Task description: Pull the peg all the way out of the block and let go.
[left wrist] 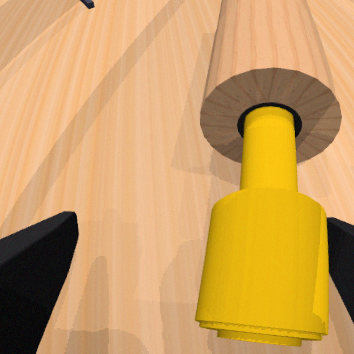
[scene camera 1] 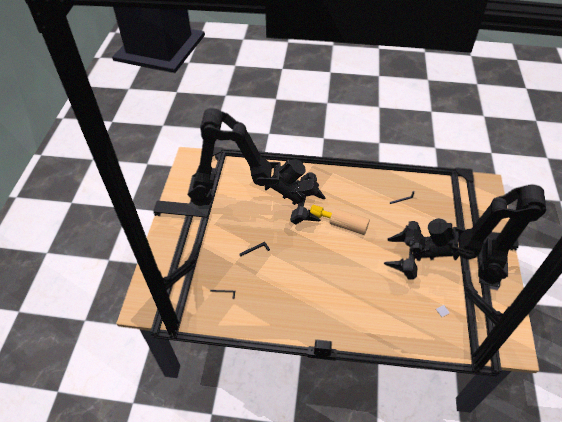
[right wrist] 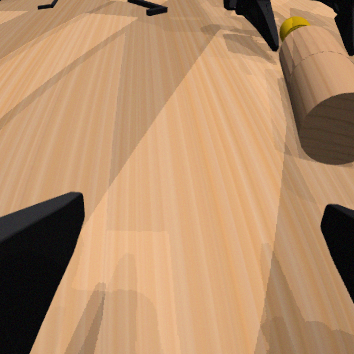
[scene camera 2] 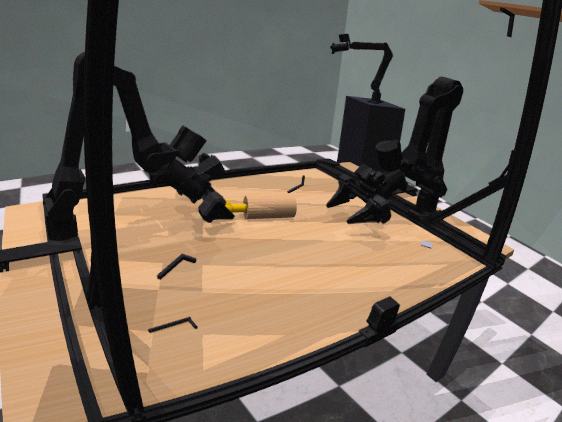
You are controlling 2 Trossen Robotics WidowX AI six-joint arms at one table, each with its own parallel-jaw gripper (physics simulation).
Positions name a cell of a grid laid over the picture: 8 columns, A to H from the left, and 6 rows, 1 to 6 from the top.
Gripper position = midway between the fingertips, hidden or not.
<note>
In view: my left gripper (scene camera 2: D3), my right gripper (scene camera 2: E4), a round wooden block (scene camera 2: D3) and a yellow peg (left wrist: G5).
The round wooden block also shows in the left wrist view (left wrist: F2) and in the right wrist view (right wrist: G1). My left gripper shows as well in the left wrist view (left wrist: E4), in scene camera 1 (scene camera 1: E3) and in the right wrist view (right wrist: H1). My right gripper is seen too in scene camera 1 (scene camera 1: F4) and in the right wrist view (right wrist: E4).
</note>
